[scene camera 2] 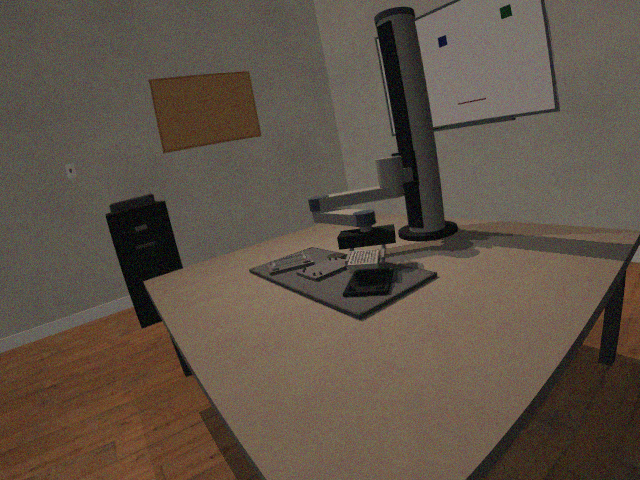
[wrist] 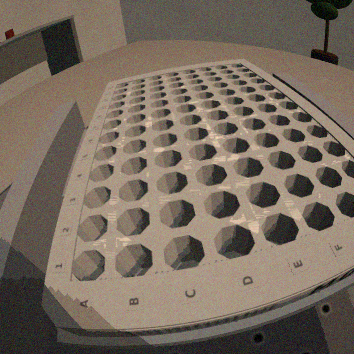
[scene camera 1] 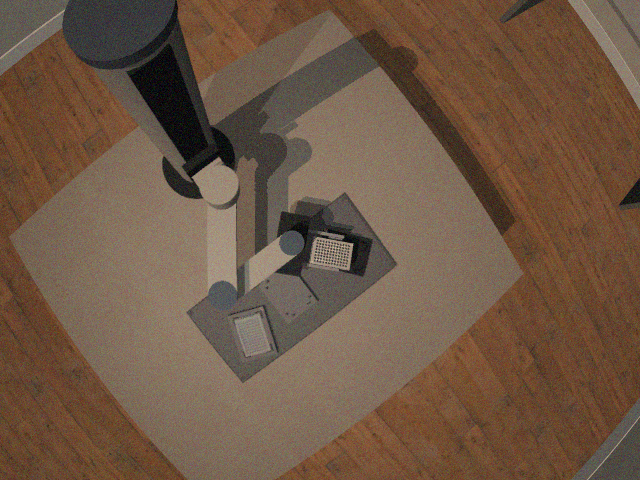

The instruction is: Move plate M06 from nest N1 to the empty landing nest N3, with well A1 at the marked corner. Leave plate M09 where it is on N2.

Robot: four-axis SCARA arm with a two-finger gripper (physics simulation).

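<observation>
My gripper (scene camera 1: 330,253) (scene camera 2: 365,256) is shut on the white 96-well plate M06 (scene camera 1: 331,253) (scene camera 2: 364,257) (wrist: 192,172) and holds it level above the dark nest N3 (scene camera 1: 364,258) (scene camera 2: 368,282). A gap shows between them in the scene camera 2 view. The plate hides much of N3 from overhead, and I cannot see its marked corner. Well A1 (wrist: 89,265) is at the near left in the wrist view. The grey nest N1 (scene camera 1: 289,297) (scene camera 2: 321,270) in the middle bears no plate. The pale plate M09 (scene camera 1: 252,334) (scene camera 2: 292,262) sits on nest N2 (scene camera 1: 266,323).
The nests stand on a grey board (scene camera 1: 336,304) (scene camera 2: 330,297) on the beige table (scene camera 1: 439,248) (scene camera 2: 392,372). The arm's column (scene camera 1: 121,36) (scene camera 2: 421,124) rises behind the board. The pale arm link (scene camera 1: 271,266) (scene camera 2: 338,217) reaches over the board's rear edge, near N1.
</observation>
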